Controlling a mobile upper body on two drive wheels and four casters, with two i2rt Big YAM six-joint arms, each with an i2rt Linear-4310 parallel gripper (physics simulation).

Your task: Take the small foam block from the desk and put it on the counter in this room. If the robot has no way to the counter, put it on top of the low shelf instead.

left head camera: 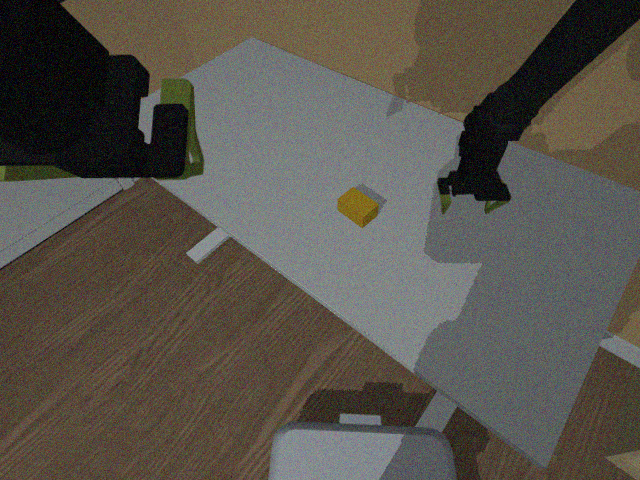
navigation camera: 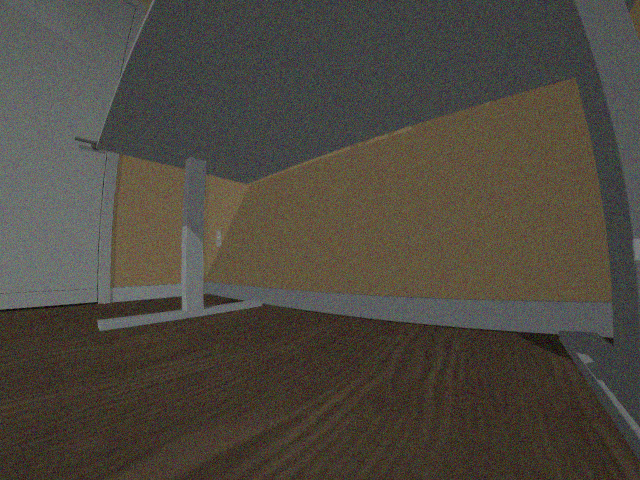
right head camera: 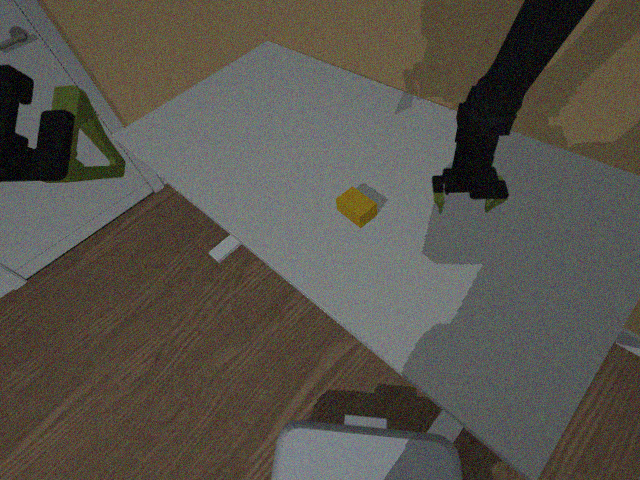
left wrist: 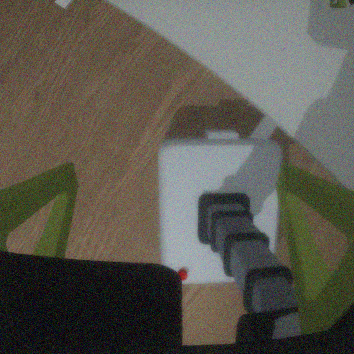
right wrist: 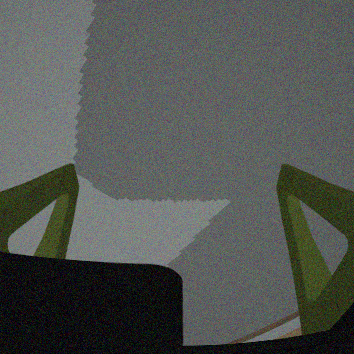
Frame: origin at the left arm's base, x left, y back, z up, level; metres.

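Seen in the pictures: left gripper, fingertip midpoint: (left head camera: 146,167) (right head camera: 75,171) (left wrist: 176,173); right gripper, fingertip midpoint: (left head camera: 463,212) (right head camera: 462,211) (left wrist: 345,9) (right wrist: 177,174).
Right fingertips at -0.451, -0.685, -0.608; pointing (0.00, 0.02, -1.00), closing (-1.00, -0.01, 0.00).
Observation:
Offsets run from my right fingertips to a thing's top centre, as dx, dy, dz. "spot": to the spot under its first point. Level surfaces: height alone.
The small yellow foam block {+0.244, -0.066, -0.037} (left head camera: 357,206) (right head camera: 356,206) lies on the white desk {dz -0.082} (left head camera: 299,248) (right head camera: 289,237) (right wrist: 210,100), near the middle of both head camera views. My right gripper (left head camera: 467,207) (right head camera: 464,207) (right wrist: 177,174) is open above the desk, to the right of the block in the head views, with nothing between its fingers. My left gripper (left wrist: 176,173) is open and empty, in front of the robot's base and away from the desk; in both head camera views it is at the left. The counter and the low shelf do not show clearly in any view.
A white door (left head camera: 51,206) (right head camera: 62,206) (navigation camera: 46,180) stands at the left. The desk's leg {spot: +0.784, -0.627, -0.512} (navigation camera: 193,248) stands on the wooden floor {dz -0.802} (navigation camera: 310,403) below the desk, and another desk support shows at the right edge. A tan wall (navigation camera: 413,217) is behind. The robot's white base (left head camera: 330,454) (left wrist: 220,170) is close to the desk edge.

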